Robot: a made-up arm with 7 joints.
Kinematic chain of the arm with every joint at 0, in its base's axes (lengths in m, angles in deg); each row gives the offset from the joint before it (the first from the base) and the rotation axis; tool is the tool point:
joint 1: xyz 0 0 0.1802 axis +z
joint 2: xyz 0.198 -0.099 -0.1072 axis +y
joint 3: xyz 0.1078 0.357 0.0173 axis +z
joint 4: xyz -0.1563 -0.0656 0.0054 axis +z
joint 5: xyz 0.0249 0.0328 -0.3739 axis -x
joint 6: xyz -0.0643 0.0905 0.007 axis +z
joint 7: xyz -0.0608 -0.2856 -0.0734 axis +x
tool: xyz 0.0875 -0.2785 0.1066
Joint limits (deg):
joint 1: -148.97..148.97
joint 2: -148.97..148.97
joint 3: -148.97..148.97
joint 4: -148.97..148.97
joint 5: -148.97..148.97
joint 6: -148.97..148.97
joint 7: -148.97..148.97
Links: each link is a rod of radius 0.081 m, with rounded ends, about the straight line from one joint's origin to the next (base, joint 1, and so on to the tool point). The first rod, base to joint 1, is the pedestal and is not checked.
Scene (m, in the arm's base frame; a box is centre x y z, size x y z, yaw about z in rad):
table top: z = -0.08
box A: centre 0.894 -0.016 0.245 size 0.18 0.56 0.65 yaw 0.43
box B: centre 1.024 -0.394 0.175 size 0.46 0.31 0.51 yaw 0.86
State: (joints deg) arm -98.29 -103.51 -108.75 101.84 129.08 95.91 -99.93
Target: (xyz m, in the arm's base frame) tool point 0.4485 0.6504 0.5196
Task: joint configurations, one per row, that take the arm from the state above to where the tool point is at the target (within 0.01 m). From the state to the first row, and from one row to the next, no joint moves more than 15 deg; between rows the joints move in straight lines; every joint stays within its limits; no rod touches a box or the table.
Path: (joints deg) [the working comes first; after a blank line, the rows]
Joints at the target: -7.67 -131.86 -102.54 111.60 99.25 68.71 -78.58
Straight joint move there: touches box A, box B.

1: -87.91 -110.00 -114.50 95.87 126.10 82.25 -98.01
2: -77.53 -116.50 -120.24 89.90 123.12 68.59 -96.10
3: -67.15 -122.99 -125.99 83.94 120.14 54.93 -94.18
4: -56.77 -129.49 -131.73 77.97 117.16 41.27 -92.27
5: -46.39 -135.98 -137.48 72.00 114.18 27.61 -90.35
6: -36.02 -142.48 -143.22 66.03 111.21 13.94 -88.44
7: -25.64 -148.97 -148.97 60.06 108.23 0.28 -86.52
8: -22.04 -145.55 -139.68 70.37 106.43 13.97 -84.93
9: -18.45 -142.13 -130.40 80.68 104.63 27.65 -83.34
10: -14.85 -138.71 -121.11 90.98 102.84 41.34 -81.76
11: -11.26 -135.28 -111.83 101.29 101.04 55.03 -80.17
12: -7.67 -131.86 -102.54 111.60 99.25 68.71 -78.58

